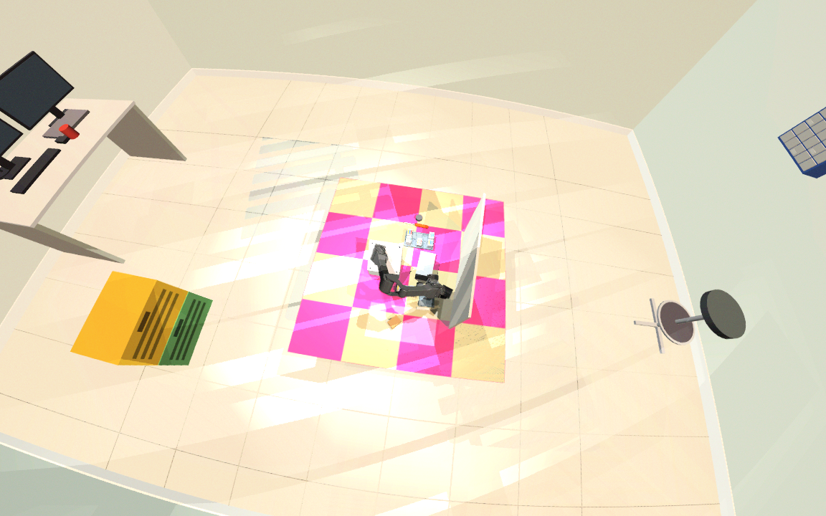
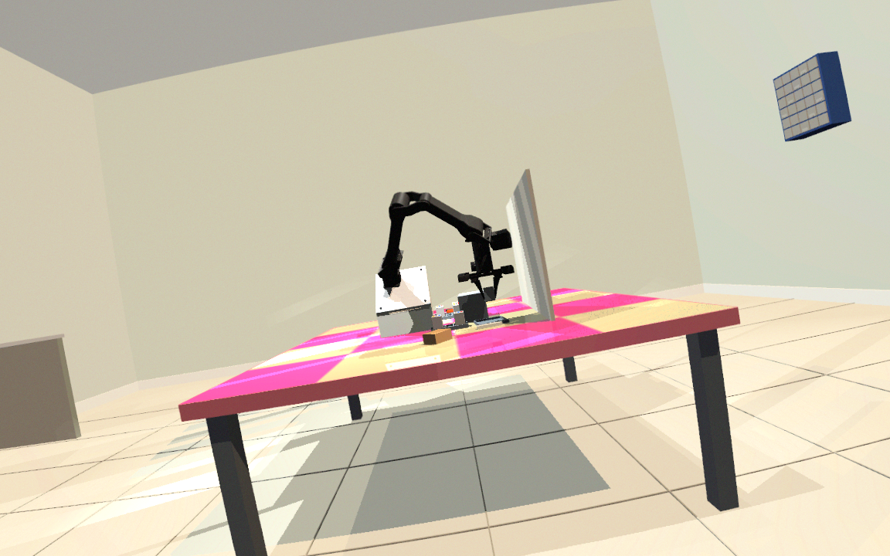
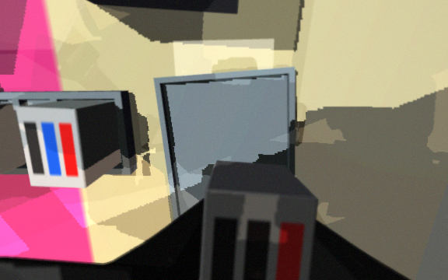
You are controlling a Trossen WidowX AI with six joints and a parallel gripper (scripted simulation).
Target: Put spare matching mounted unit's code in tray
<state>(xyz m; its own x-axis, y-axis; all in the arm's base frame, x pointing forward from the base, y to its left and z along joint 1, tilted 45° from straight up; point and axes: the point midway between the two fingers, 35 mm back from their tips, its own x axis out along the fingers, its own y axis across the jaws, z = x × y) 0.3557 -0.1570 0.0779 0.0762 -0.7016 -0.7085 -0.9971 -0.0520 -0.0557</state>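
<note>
Right now my gripper tip is 80 mm above the pale-blue tray and 10 mm past it. Round my gripper tip: orange block: 200 mm to the right, 170 mm behind, 70 mm below; then upright mirror panel: 180 mm to the left, 170 mm ahead, 140 mm above; then grey mounted unit: 190 mm to the left, 60 mm behind, 30 mm below.
</note>
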